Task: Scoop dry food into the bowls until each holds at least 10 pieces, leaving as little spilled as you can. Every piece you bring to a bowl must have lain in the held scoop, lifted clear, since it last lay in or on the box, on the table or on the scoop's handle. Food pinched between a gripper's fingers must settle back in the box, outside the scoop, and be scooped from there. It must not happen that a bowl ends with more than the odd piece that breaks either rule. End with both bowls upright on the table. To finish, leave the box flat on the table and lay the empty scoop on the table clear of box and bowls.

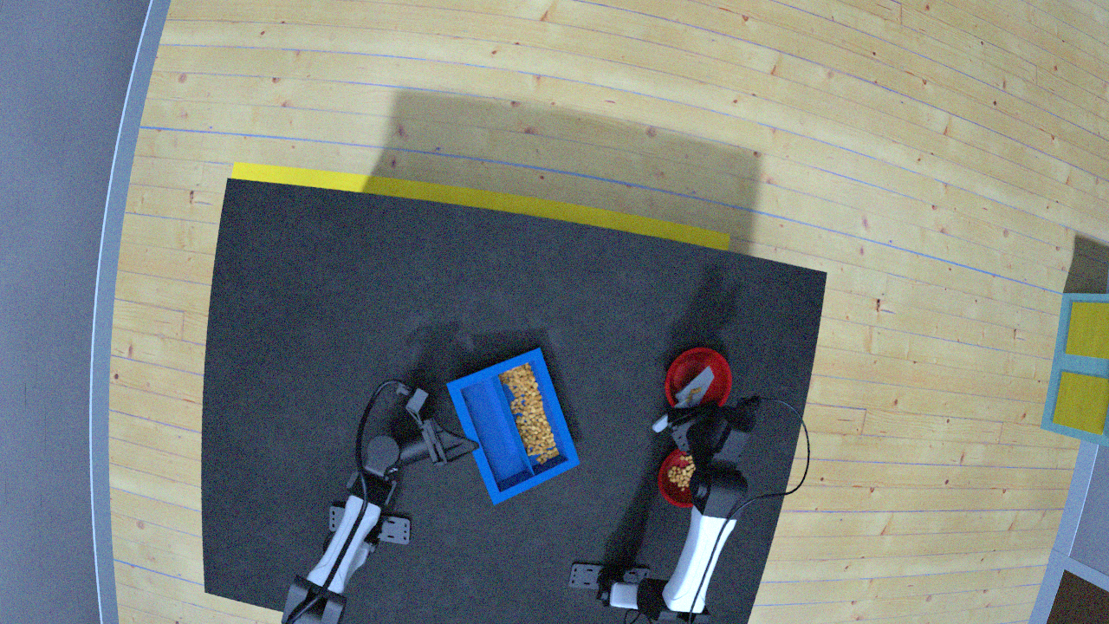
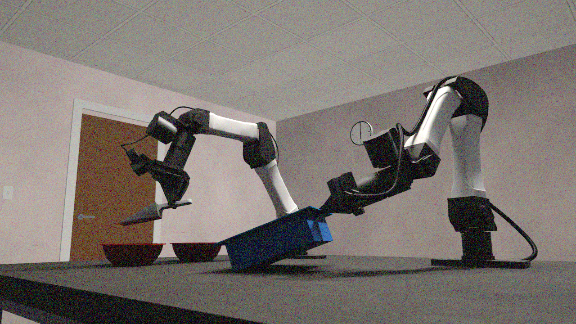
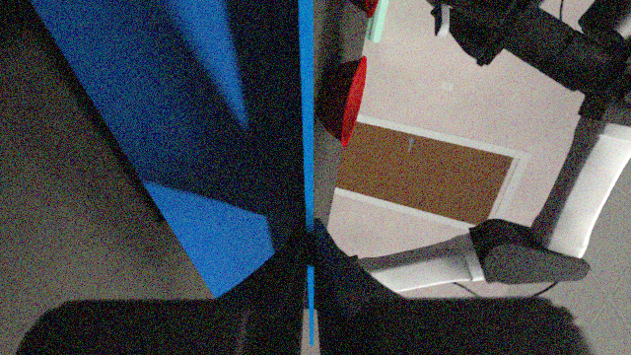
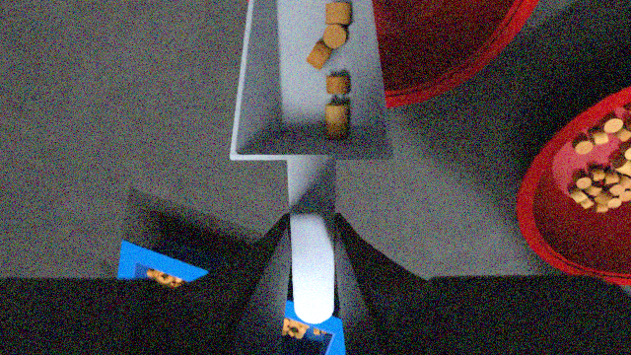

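The blue box is 12 cm behind my right hand, 30 cm to the left of it and 8 cm below it. The rest, counted from my right hand: grey scoop 3 cm ahead, 3 cm to the right, 2 cm below.
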